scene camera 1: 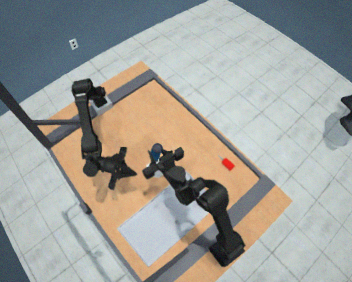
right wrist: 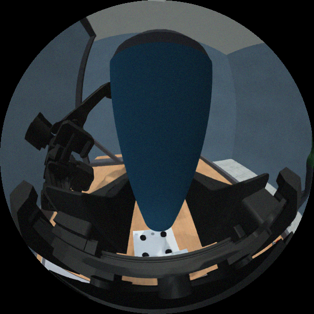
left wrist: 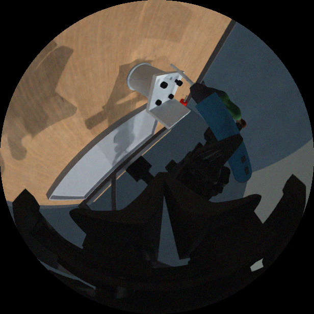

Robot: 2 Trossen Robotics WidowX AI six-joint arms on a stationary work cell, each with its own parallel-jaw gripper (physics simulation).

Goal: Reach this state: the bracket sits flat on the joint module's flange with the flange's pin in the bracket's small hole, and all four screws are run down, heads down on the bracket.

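Pixels of known places: left gripper, fingertip midpoint: (scene camera 1: 137,174); left arm's base, origin of the base link: (scene camera 1: 100,101); right arm's base, origin of the base link: (scene camera 1: 228,248).
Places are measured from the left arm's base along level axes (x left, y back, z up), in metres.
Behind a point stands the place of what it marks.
The white L-shaped bracket (left wrist: 159,94) (right wrist: 156,244) rests against the end of the pale cylindrical joint module (left wrist: 141,77). Four black screw heads show on its plate; the screw (left wrist: 179,82) nearest the driver seems to stand slightly proud. A small grey spot (right wrist: 153,233) lies between two screws; whether it is the pin is unclear. My right gripper (scene camera 1: 157,159) (left wrist: 240,129) (right wrist: 157,171) is shut on the blue-handled screwdriver (scene camera 1: 155,152) @(x 0.025, y -0.547, z 0.225 m) (left wrist: 216,114) (right wrist: 160,125). In the left wrist view its tip appears past the plate's corner, off the screw heads. My left gripper (scene camera 1: 134,172) @(x -0.071, y -0.532, z 0.104 m) (left wrist: 162,176) is shut and empty, beside the module.
A white mat (scene camera 1: 142,237) @(x -0.203, y -0.738, z -0.039 m) (left wrist: 95,162) lies near the module. A red tool (scene camera 1: 228,164) @(x 0.321, y -0.704, z -0.011 m) (left wrist: 184,102) with a thin shaft lies near the dark frame rail. A grey box (scene camera 1: 102,104) @(x -0.001, y -0.038, z 0.014 m) stands by the left arm's base. A person (scene camera 1: 347,116) (left wrist: 231,106) is partly visible beyond the table.
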